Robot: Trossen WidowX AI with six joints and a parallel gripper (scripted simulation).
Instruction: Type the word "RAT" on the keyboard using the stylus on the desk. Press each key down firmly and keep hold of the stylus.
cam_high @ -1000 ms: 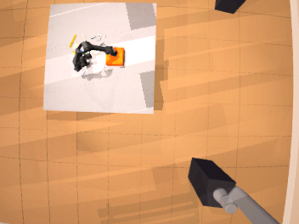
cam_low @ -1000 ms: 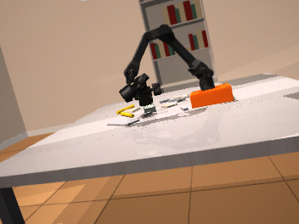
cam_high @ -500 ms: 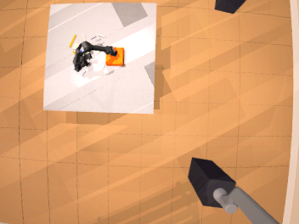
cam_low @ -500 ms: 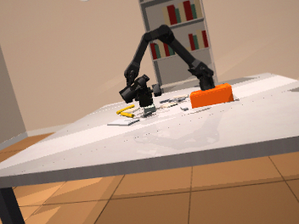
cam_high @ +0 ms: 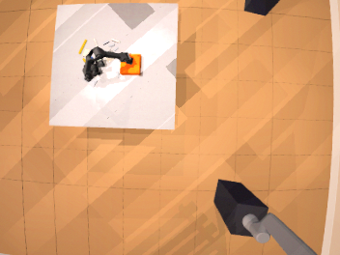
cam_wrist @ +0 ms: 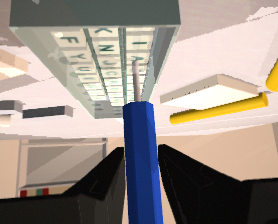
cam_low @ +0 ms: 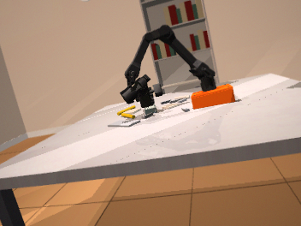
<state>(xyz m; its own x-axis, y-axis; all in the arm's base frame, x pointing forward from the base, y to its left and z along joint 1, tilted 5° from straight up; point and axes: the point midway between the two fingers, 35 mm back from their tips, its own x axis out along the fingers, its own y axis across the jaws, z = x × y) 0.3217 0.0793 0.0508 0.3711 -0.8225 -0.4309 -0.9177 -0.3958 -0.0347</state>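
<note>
Now: the R key 4 cm to the right of my gripper tip and 6 cm below it. Also, from my gripper tip: white block: 14 cm ahead, 8 cm to the right, 7 cm below; then grey stylus tip: 5 cm below; then blue stylus: 1 cm below.
</note>
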